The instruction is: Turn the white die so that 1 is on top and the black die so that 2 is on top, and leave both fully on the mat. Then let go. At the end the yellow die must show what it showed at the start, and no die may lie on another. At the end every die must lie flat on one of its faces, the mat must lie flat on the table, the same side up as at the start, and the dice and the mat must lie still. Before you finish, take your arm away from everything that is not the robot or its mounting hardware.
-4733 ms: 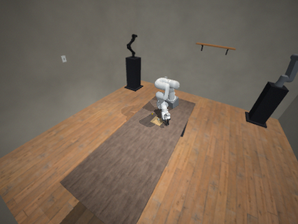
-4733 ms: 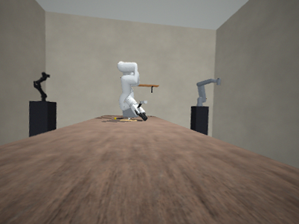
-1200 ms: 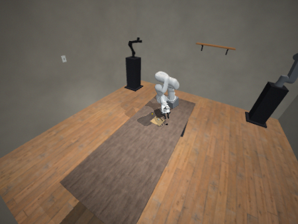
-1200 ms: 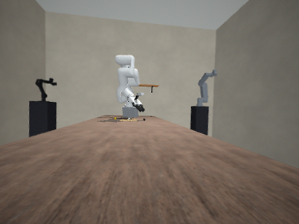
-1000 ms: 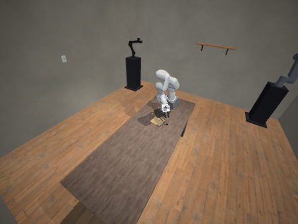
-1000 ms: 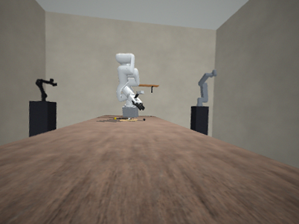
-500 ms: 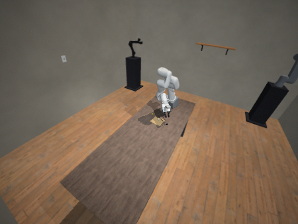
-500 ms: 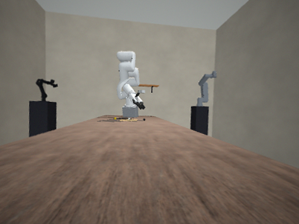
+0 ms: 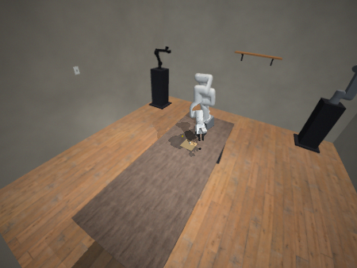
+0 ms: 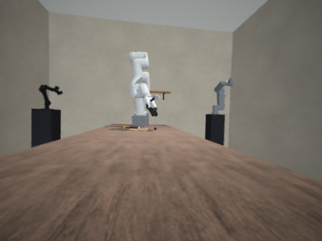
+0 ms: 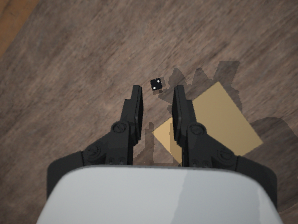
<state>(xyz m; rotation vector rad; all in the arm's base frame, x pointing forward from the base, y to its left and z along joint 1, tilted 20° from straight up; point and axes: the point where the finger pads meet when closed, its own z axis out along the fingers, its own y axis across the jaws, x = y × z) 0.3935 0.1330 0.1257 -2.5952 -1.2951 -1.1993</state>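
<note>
The black die is 120 mm below my hand, 10 mm to the left of it and 10 mm ahead of it. Round my hand: tan mat (130 mm below, 120 mm to the right, 10 mm ahead); small yellow die (250 mm to the right, 120 mm below, 70 mm behind); white die (120 mm to the right, 120 mm below, 10 mm behind).
</note>
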